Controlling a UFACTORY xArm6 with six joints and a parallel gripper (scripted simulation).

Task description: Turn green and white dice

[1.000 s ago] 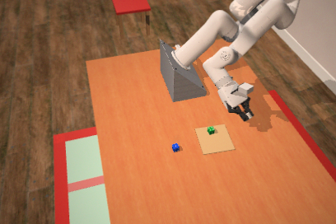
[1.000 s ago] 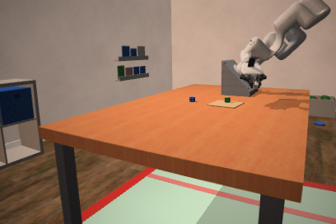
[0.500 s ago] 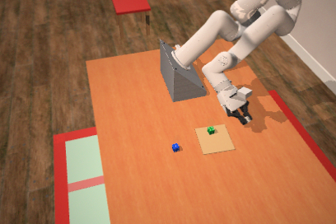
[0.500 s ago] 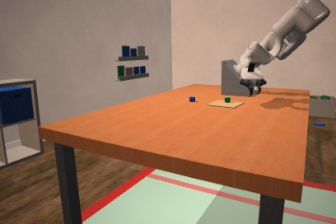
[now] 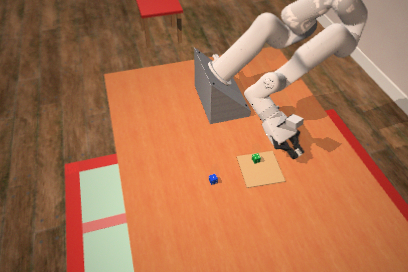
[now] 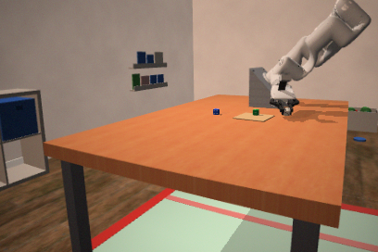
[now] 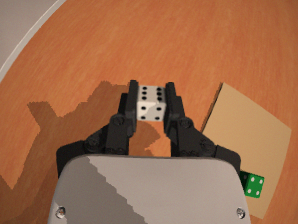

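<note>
My gripper is now 50 mm past the green die, 130 mm to the left of it and 30 mm above it. Also, from my hand: tan mat (10 mm behind, 140 mm to the right, 40 mm below); blue die (30 mm behind, 310 mm to the right, 30 mm below); white die (10 mm ahead, 10 mm below).
</note>
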